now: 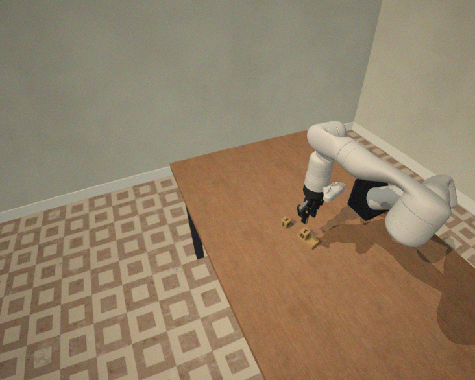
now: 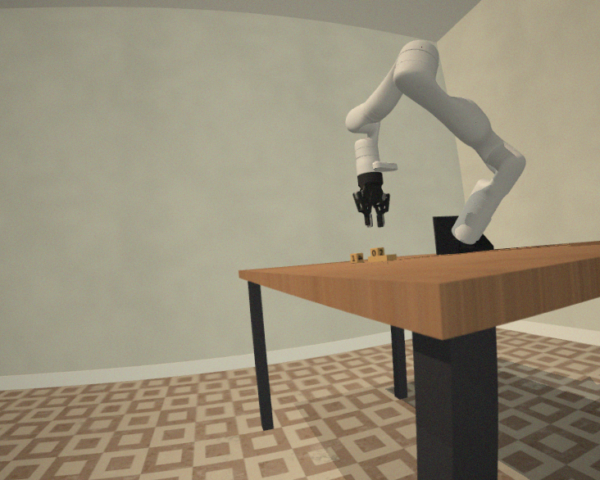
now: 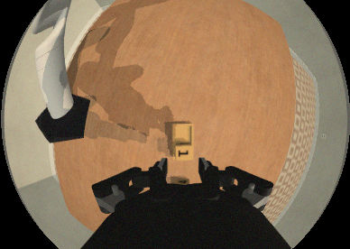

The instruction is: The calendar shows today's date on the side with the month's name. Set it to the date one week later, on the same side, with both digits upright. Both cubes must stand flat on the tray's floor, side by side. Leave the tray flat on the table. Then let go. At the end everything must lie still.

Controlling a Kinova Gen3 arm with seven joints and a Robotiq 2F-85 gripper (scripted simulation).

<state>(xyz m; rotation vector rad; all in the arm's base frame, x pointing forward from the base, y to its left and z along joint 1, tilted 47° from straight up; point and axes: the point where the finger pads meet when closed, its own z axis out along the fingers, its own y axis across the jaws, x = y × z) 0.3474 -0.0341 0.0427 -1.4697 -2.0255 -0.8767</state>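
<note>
Right now my hand is 20 mm to the right of the tray and 110 mm above it.
</note>
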